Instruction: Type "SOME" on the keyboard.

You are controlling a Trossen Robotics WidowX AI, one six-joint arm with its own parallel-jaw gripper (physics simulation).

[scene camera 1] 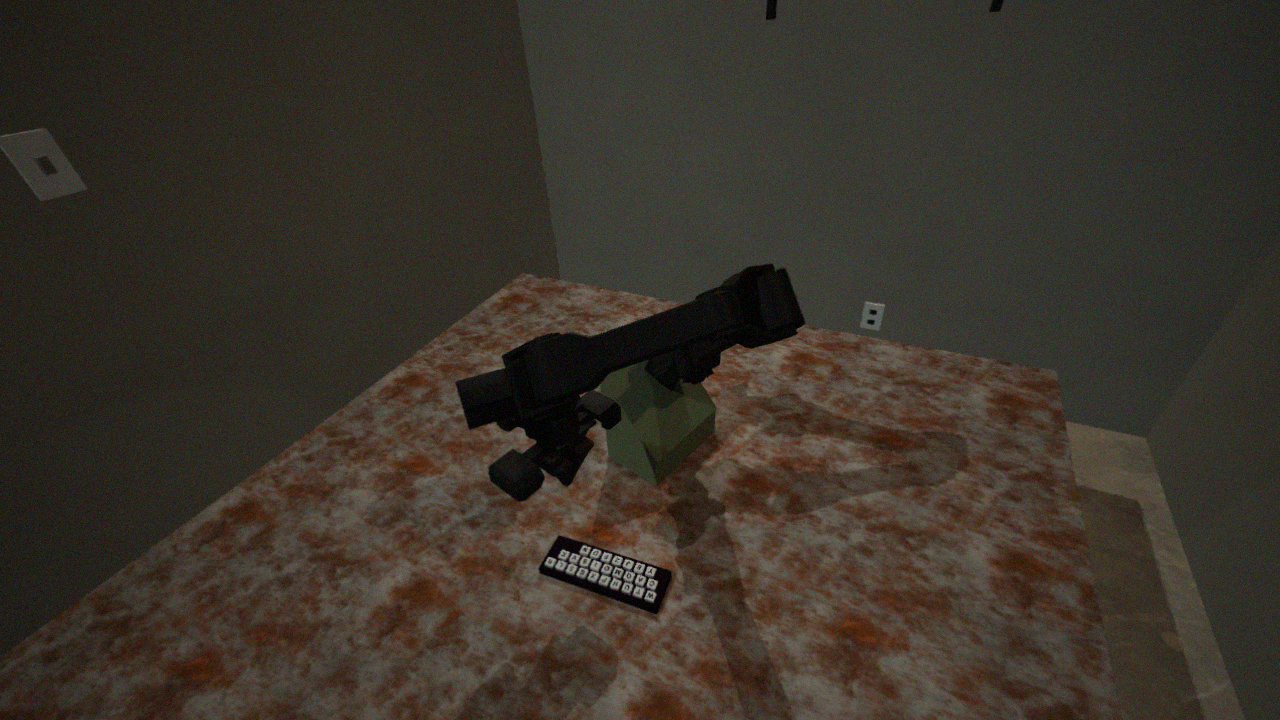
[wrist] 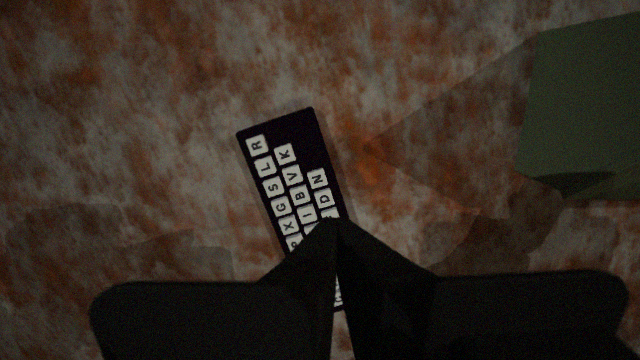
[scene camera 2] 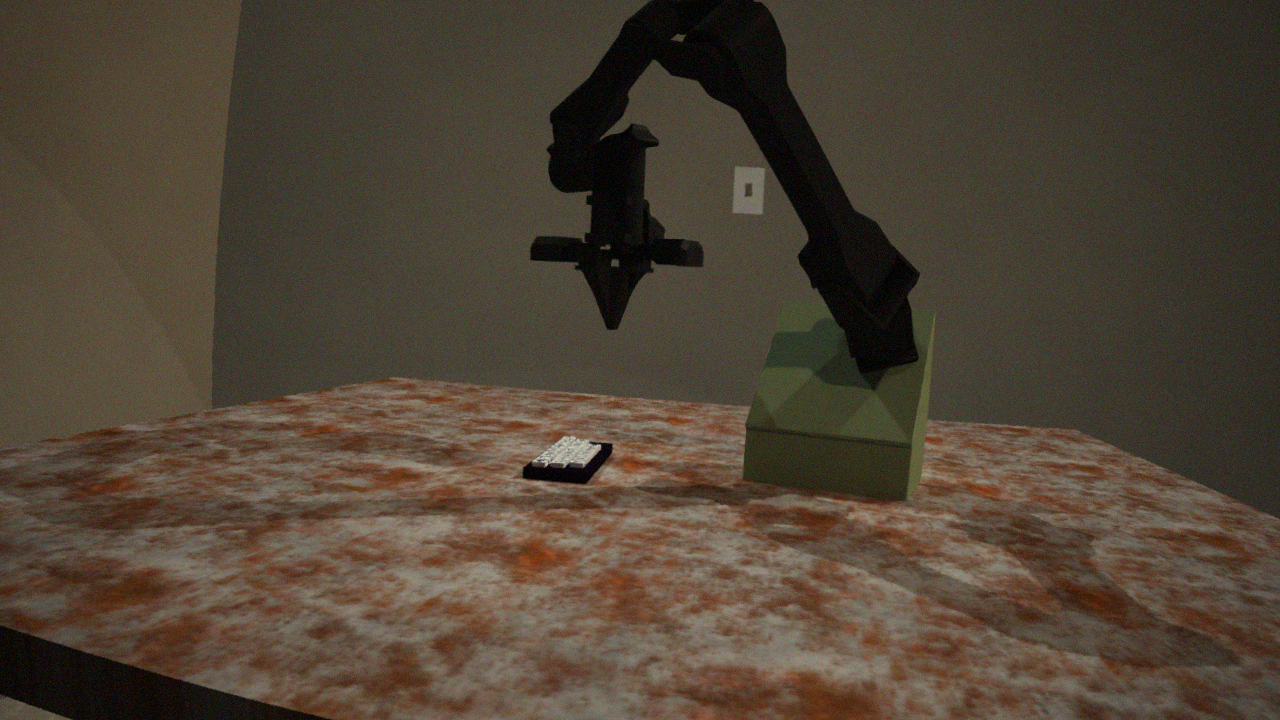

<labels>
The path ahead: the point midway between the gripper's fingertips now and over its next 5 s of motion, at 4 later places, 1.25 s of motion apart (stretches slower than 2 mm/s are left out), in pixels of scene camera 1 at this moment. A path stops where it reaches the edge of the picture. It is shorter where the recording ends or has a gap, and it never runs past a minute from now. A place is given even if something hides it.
My gripper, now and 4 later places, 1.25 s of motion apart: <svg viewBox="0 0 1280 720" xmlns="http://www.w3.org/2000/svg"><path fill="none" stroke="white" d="M566 483L564 557L565 567L568 569L570 571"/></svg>
</labels>
